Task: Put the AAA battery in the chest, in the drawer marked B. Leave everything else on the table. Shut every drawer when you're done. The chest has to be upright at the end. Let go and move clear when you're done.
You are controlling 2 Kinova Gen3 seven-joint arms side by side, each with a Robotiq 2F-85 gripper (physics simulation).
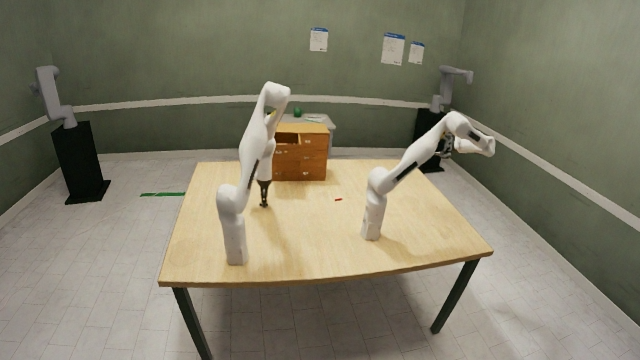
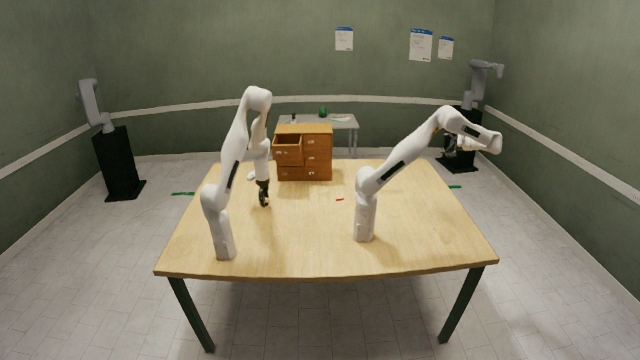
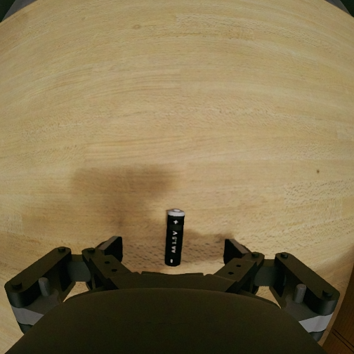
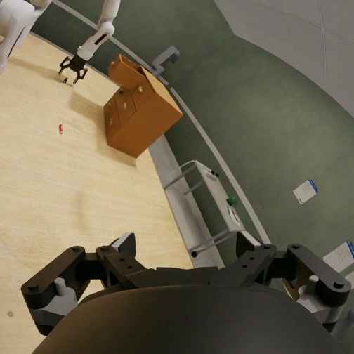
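Seen in the pictures: left gripper, fingertip midpoint: (image 1: pixel 264 202) (image 2: pixel 265 202); right gripper, fingertip midpoint: (image 2: pixel 441 143); left arm's base, link origin: (image 1: pixel 237 257) (image 2: pixel 226 252); right arm's base, link origin: (image 1: pixel 370 234) (image 2: pixel 363 235).
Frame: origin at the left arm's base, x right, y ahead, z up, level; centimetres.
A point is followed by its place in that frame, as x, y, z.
A black battery (image 3: pixel 174 239) (image 4: pixel 65 80) with a silver end lies on the table; its print shows "1.5 V", but I cannot tell surely whether AA or AAA precedes it. My left gripper (image 1: pixel 264 205) @[9.9, 39.5, 1.7] (image 2: pixel 263 204) @[9.9, 39.5, 1.7] (image 3: pixel 172 250) (image 4: pixel 66 78) is open, pointing down low over the table, with one finger on each side of the battery, not touching it. The wooden chest (image 1: pixel 314 167) (image 2: pixel 317 150) (image 4: pixel 150 120) stands upright; its top left drawer (image 2: pixel 288 154) @[21.7, 53.6, 22.7] (image 4: pixel 126 75) is pulled out, letter unreadable. The other drawers look shut. My right gripper (image 1: pixel 445 154) (image 4: pixel 185 244) is open and empty, raised at the right.
A small red object (image 1: pixel 338 199) @[48.9, 45.4, 0.6] (image 2: pixel 340 199) @[49.3, 45.5, 0.7] (image 4: pixel 61 129) lies on the table (image 1: pixel 310 240) @[31.1, 11.9, 0.0] (image 2: pixel 310 240) @[35.8, 11.7, 0.0] between the arms, in front of the chest. A grey side table (image 2: pixel 354 121) (image 4: pixel 200 172) with a green item (image 2: pixel 323 112) stands behind the chest, off the tabletop.
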